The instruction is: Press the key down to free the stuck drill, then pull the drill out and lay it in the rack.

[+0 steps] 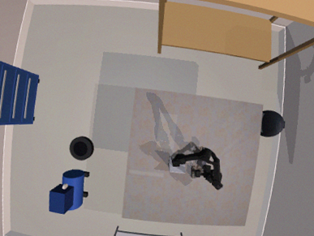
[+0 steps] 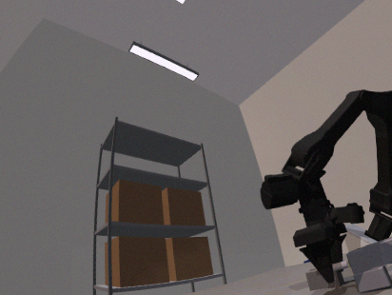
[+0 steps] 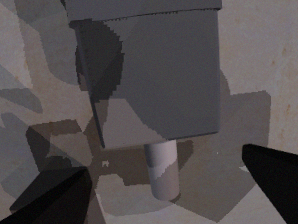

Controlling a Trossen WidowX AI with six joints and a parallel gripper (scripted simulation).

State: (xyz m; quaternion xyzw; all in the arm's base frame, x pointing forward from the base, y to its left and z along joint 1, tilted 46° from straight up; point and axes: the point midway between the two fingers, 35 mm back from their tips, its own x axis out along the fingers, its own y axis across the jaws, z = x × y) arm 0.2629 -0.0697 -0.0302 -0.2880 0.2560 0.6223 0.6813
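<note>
Right now my gripper tip is 6 cm to the right of the drill and 2 cm below it. From my gripper tip the other things lie so: dark grey block 12 cm to the left, 2 cm above; blue-grey key 15 cm to the left, 2 cm above; rack 8 cm behind, 5 cm to the right, 1 cm below.
</note>
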